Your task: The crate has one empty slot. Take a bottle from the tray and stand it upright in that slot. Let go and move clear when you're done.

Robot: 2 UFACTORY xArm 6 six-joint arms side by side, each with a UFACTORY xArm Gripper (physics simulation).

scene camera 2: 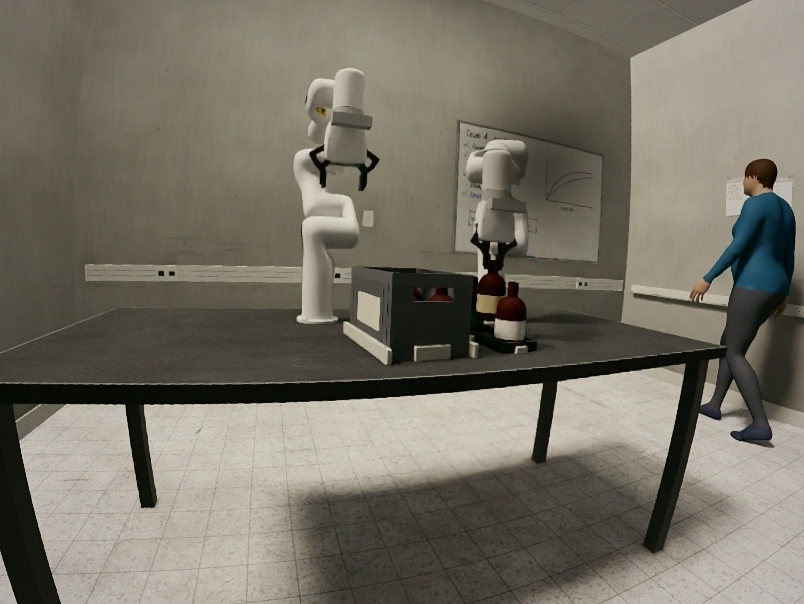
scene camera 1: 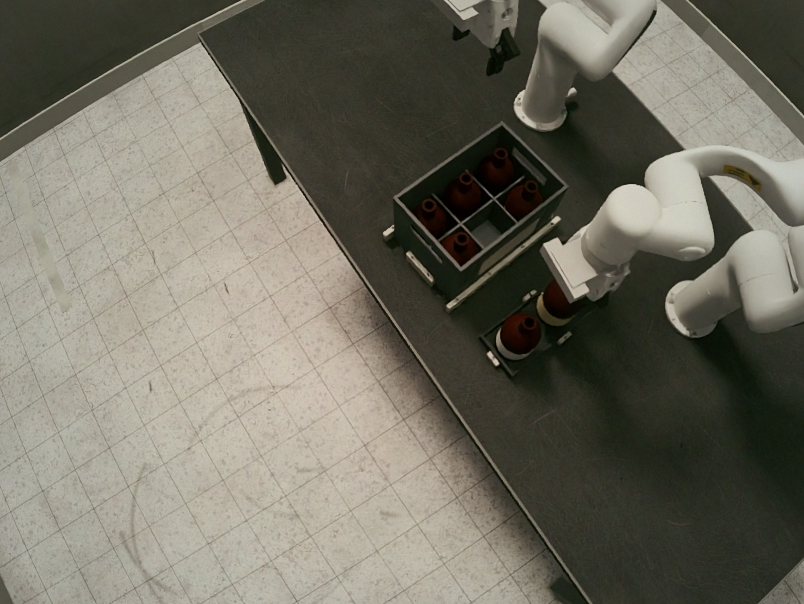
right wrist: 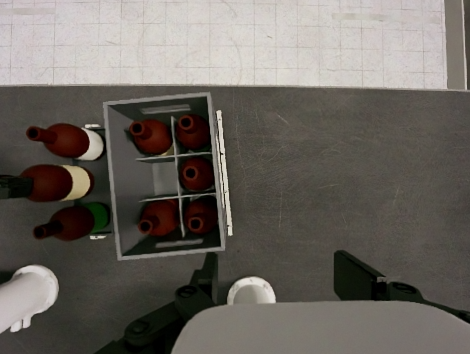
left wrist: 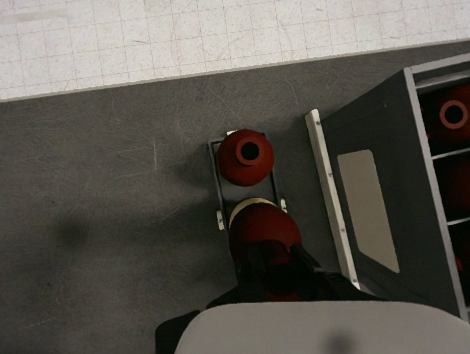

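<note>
My left gripper is shut on the neck of the cream-label bottle, which hangs upright a little above the tray. The white-label bottle and the green-label bottle stand on the tray. The grey crate holds several dark red bottles; its empty slot is the middle one on the tray side. My right gripper is open and empty, high above the table.
White strips line the table beside the crate. Small white blocks edge the tray. In scene camera 2, a person in a blue top stands beyond the table at the right.
</note>
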